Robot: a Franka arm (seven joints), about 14 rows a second.
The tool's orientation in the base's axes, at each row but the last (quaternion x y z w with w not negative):
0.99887 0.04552 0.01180 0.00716
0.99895 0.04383 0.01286 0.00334
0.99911 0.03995 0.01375 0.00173
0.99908 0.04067 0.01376 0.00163
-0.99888 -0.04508 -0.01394 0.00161
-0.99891 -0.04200 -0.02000 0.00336
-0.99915 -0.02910 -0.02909 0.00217
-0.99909 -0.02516 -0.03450 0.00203
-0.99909 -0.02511 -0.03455 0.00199
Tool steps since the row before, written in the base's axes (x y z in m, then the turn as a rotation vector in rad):
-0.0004 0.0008 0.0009 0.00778 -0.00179 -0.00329
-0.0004 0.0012 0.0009 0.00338 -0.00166 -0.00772
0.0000 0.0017 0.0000 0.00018 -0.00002 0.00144
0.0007 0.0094 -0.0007 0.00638 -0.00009 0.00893
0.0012 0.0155 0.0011 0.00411 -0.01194 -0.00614
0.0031 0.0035 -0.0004 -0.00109 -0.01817 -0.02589
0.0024 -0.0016 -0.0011 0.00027 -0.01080 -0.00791
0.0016 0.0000 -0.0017 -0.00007 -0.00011 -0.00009
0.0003 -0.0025 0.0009 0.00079 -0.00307 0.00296
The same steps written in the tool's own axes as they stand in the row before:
-0.0003 -0.0008 -0.0009 0.00751 0.00244 0.00350
-0.0003 -0.0012 -0.0009 0.00302 0.00189 0.00781
0.0001 -0.0017 0.0000 0.00022 0.00004 -0.00143
0.0014 -0.0093 0.0007 0.00659 0.00065 -0.00875
0.0026 -0.0153 -0.0010 0.00285 0.01227 0.00620
0.0034 -0.0032 0.0006 -0.00365 0.01814 0.02567
0.0022 0.0017 0.0012 -0.00082 0.01082 0.00785
0.0015 0.0001 0.0018 -0.00008 0.00011 0.00008
0.0002 0.0025 -0.0009 0.00084 0.00310 -0.00292

